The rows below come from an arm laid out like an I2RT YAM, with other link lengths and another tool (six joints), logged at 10 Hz.
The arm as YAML. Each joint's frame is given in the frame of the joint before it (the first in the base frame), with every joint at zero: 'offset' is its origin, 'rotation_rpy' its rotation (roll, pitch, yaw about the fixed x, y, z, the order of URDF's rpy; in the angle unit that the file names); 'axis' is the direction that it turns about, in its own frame. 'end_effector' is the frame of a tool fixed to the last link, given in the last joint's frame.
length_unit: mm
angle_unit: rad
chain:
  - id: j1
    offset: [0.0, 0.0, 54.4]
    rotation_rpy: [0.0, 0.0, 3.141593]
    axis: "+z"
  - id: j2
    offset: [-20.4, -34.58, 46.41]
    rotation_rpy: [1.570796, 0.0, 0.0]
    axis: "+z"
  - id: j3
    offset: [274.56, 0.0, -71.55]
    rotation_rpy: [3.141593, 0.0, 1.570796]
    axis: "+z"
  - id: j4
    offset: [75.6, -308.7, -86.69]
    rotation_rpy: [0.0, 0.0, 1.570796]
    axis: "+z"
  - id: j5
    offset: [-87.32, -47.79, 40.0]
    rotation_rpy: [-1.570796, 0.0, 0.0]
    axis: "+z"
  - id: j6
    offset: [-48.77, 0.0, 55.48]
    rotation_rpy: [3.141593, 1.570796, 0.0]
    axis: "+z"
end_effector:
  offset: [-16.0, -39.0, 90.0]
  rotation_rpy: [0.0, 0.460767, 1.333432]
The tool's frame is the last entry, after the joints.
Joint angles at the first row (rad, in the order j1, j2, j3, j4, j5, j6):
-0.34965, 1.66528, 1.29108, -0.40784, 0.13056, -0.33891
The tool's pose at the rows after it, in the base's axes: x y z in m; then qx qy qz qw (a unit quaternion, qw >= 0):
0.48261, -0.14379, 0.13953, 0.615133, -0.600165, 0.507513, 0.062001
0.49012, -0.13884, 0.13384, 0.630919, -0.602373, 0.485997, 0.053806
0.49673, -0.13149, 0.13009, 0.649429, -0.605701, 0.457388, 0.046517
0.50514, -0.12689, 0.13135, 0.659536, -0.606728, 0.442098, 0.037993
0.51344, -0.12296, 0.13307, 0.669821, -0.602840, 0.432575, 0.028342
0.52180, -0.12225, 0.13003, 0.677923, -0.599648, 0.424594, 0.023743
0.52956, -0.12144, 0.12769, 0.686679, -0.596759, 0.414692, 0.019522
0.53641, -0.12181, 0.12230, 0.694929, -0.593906, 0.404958, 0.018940
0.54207, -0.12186, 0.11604, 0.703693, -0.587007, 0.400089, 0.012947
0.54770, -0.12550, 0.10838, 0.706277, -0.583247, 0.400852, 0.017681
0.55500, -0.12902, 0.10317, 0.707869, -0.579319, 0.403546, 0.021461
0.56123, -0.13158, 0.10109, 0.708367, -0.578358, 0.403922, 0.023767
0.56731, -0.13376, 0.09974, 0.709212, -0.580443, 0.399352, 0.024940
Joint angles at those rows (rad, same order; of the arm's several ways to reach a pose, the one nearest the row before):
-0.34671, 1.71631, 1.35002, -0.46865, 0.09215, -0.32155
-0.34143, 1.76934, 1.40829, -0.51831, 0.06099, -0.31653
-0.33309, 1.82775, 1.48460, -0.59519, 0.02787, -0.30817
-0.32653, 1.87372, 1.55238, -0.64496, 0.00231, -0.30315
-0.32071, 1.91410, 1.61259, -0.68145, -0.02297, -0.30968
-0.31817, 1.95918, 1.66578, -0.70573, -0.03867, -0.31737
-0.31605, 2.00616, 1.72616, -0.73950, -0.05518, -0.32520
-0.31478, 2.05394, 1.78070, -0.76867, -0.06489, -0.33408
-0.31516, 2.08944, 1.81297, -0.77621, -0.08283, -0.35270
-0.31577, 2.12110, 1.83689, -0.77236, -0.07490, -0.36317
-0.31524, 2.15525, 1.87163, -0.77194, -0.06672, -0.37235
-0.31493, 2.18548, 1.91096, -0.78226, -0.06223, -0.37464
-0.31565, 2.22268, 1.96495, -0.80850, -0.06321, -0.37132

